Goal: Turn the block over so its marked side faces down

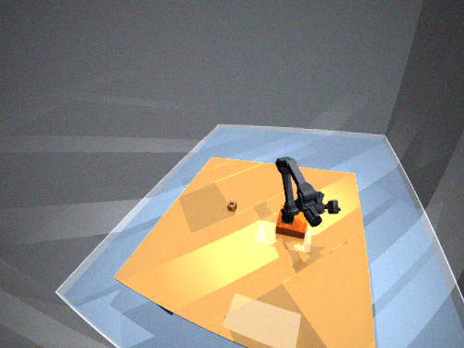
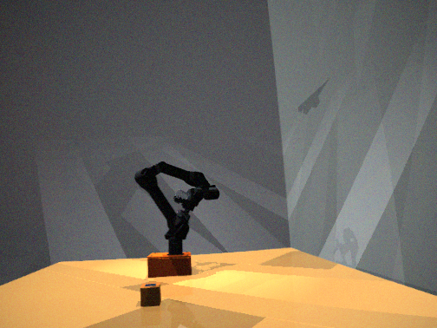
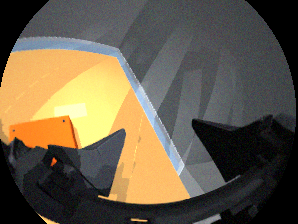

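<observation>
The orange-brown block is 610 mm ahead of my gripper tip, 200 mm below it and 10 mm to the right of it.
</observation>
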